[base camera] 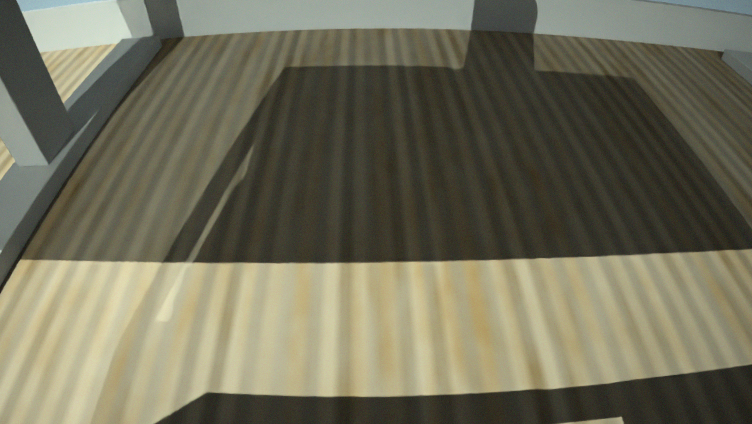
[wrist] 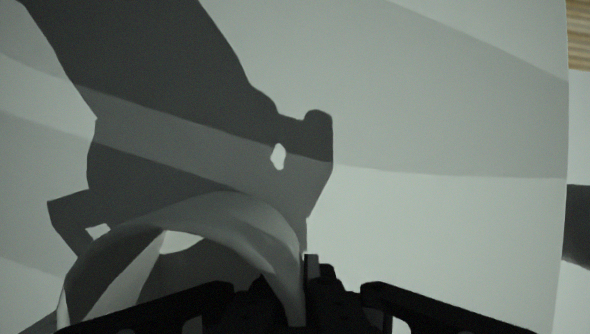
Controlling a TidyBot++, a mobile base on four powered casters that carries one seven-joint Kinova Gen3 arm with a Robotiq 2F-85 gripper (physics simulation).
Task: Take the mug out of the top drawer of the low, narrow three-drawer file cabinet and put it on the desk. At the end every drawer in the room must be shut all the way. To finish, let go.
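Frame: origin at the arm's base, x ahead, y right, z down, level; metres.
Seen in the pictures: gripper, fingertip midpoint: (wrist: pixel 298 273).
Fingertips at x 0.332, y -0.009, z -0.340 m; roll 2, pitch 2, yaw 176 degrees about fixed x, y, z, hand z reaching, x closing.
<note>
A point is followed by its place in that frame.
The mug (wrist: pixel 245 215) @(x 0.354, y 0.024, z -0.381 m) is pale grey, at the lower left of the wrist view, with its round open rim showing. My gripper (wrist: pixel 298 273) @(x 0.332, y -0.009, z -0.340 m) is shut on the mug's wall, which runs down between the dark fingertips. Under it is a broad, pale, smooth surface, seemingly the desk top (wrist: pixel 440 215) @(x 0.254, y 0.022, z -0.323 m), with the dark shadow of the arm and gripper on it. Whether the mug touches that surface cannot be told. The file cabinet and its drawers do not show in either view.
The pale surface ends in an edge at the right of the wrist view, with wooden floor (wrist: pixel 579 35) @(x -0.528, y 0.516, z 0.397 m) beyond. In the base view, a grey post (base camera: pixel 39 94) @(x 0.552, y -0.412, z 0.294 m) and a low grey rail (base camera: pixel 113 79) stand at the left. A pale wall (base camera: pixel 326 15) @(x 0.940, y -0.080, z 0.369 m) runs across the back.
</note>
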